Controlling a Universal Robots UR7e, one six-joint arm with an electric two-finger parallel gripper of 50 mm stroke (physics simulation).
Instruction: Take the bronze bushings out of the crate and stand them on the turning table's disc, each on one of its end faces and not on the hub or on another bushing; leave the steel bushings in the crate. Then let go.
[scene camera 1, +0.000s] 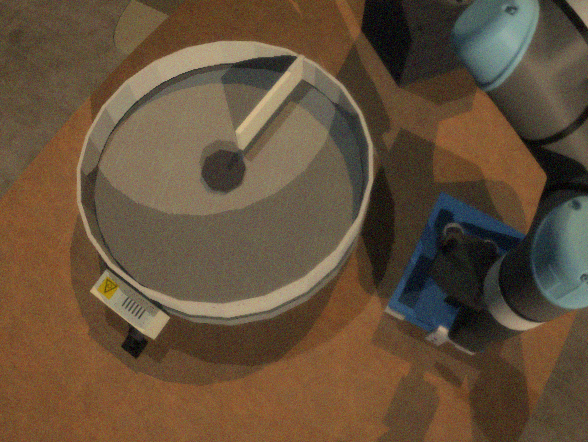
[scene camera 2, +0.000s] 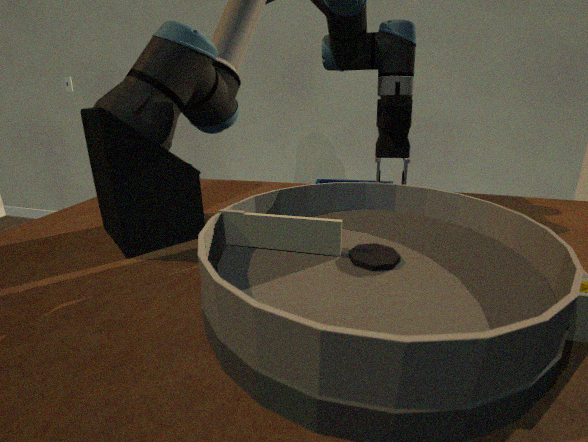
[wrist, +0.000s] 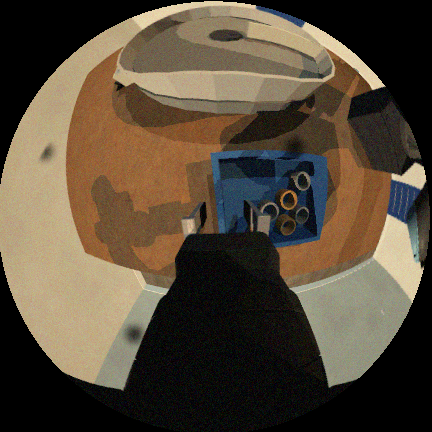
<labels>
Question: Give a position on a blue crate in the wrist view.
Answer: At 257, 174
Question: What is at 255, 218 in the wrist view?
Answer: My gripper.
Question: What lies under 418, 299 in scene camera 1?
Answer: A blue crate.
</labels>
